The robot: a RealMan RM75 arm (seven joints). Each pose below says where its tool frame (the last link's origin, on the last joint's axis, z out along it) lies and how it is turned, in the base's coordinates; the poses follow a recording.
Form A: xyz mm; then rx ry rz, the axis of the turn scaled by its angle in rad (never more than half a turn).
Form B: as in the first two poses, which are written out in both.
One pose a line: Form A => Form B
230, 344, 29, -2.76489, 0.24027, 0.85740 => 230, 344, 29, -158.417, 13.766, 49.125
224, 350, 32, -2.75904, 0.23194, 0.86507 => 224, 350, 32, -158.081, 13.289, 49.565
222, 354, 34, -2.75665, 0.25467, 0.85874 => 222, 354, 34, -157.944, 14.592, 49.202
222, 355, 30, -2.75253, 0.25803, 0.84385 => 222, 355, 30, -157.708, 14.784, 48.349
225, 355, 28, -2.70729, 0.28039, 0.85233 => 225, 355, 28, -155.116, 16.065, 48.835
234, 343, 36, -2.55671, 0.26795, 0.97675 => 234, 343, 36, -146.489, 15.352, 55.964
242, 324, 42, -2.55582, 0.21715, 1.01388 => 242, 324, 42, -146.438, 12.442, 58.091
